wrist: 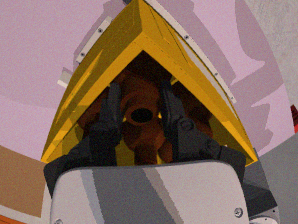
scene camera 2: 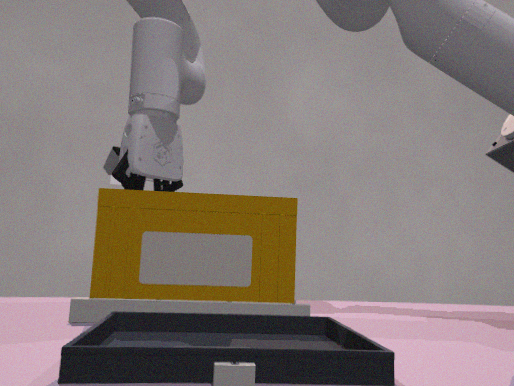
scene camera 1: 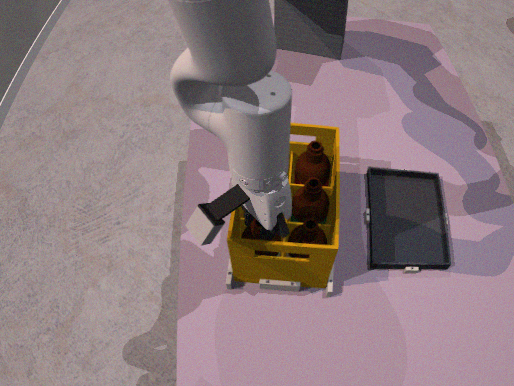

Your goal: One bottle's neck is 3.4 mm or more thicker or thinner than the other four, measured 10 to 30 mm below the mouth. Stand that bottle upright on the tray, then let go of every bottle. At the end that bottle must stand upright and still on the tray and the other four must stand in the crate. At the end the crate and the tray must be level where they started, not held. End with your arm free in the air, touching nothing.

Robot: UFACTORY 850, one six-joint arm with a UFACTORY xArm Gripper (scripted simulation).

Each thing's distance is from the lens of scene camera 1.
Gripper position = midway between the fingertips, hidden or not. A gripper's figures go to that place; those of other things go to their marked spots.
my gripper (scene camera 1: 260,229): 0.79 m
yellow crate (scene camera 1: 314,272): 0.83 m
